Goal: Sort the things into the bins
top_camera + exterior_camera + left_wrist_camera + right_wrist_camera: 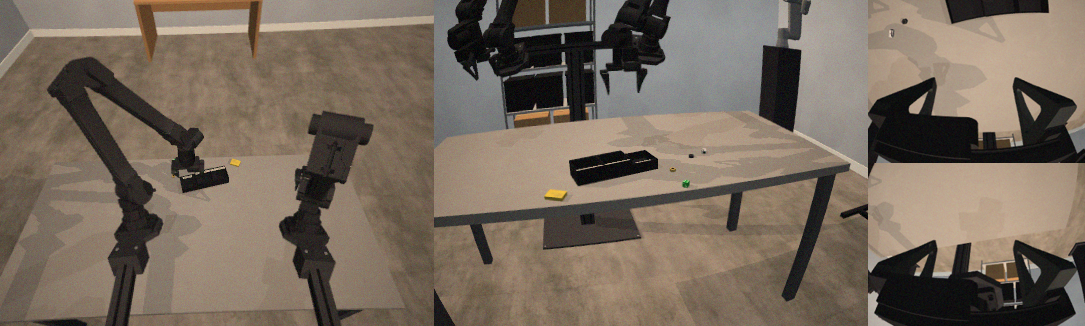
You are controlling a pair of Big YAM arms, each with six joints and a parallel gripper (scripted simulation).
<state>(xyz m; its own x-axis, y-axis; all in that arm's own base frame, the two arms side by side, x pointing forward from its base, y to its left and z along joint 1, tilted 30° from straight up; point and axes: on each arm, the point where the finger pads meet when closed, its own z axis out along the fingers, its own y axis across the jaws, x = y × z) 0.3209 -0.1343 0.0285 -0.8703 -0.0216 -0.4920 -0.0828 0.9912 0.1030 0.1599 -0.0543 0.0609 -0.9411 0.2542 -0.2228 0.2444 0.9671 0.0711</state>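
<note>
The small black piece lies 22 cm below my left hand, 21 cm to the left of it and 5 cm ahead of it. Also, from my left hand: small yellow ring 22 cm below, 15 cm ahead, 12 cm to the left; then small white piece 27 cm to the left, 21 cm below, 3 cm ahead; then green cube 25 cm ahead, 21 cm below, 13 cm to the left.
</note>
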